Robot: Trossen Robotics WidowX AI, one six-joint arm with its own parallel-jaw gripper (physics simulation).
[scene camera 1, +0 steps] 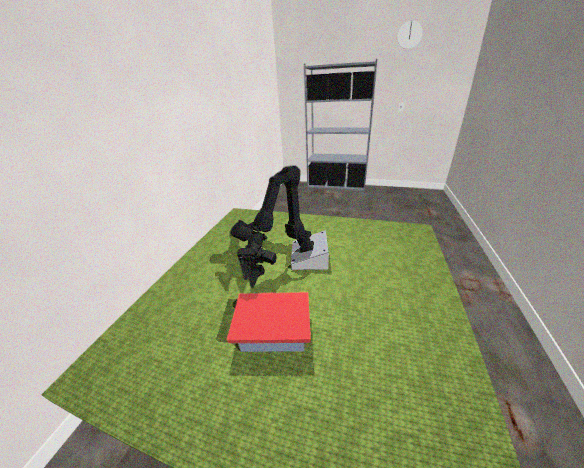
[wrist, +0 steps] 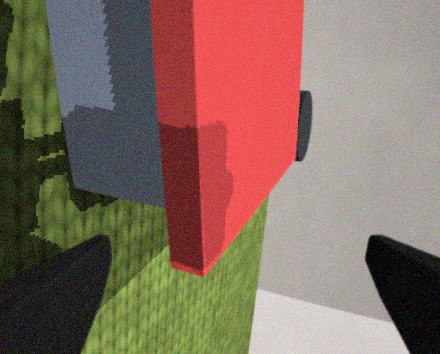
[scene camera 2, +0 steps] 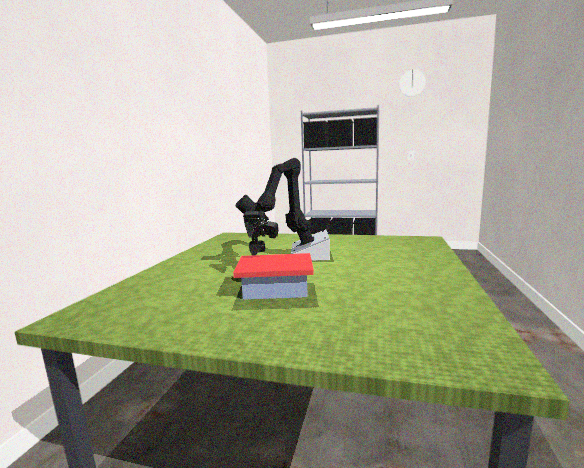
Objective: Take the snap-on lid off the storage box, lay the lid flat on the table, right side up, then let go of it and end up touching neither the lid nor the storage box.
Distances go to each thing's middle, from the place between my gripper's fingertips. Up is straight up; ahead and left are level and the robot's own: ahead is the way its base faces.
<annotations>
My gripper is now 10 cm to the right of the red lid (scene camera 1: 262, 317), 10 cm short of it and 4 cm above it.
</annotations>
